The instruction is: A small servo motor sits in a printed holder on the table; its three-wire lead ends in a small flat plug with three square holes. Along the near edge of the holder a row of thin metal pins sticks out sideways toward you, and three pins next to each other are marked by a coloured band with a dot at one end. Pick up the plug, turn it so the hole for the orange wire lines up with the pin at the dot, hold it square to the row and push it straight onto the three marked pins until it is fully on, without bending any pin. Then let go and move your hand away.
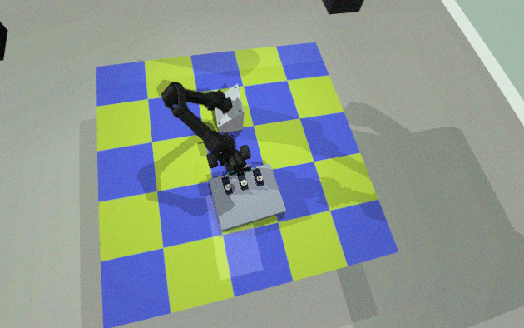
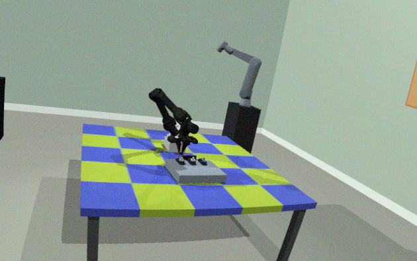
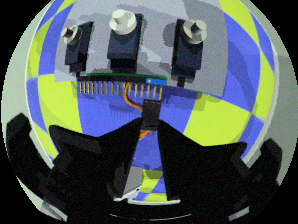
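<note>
The blue band is 40 mm ahead of my gripper tip. Round my gripper tip: grey printed holder (200 mm ahead, 50 mm to the left, 50 mm below).
</note>
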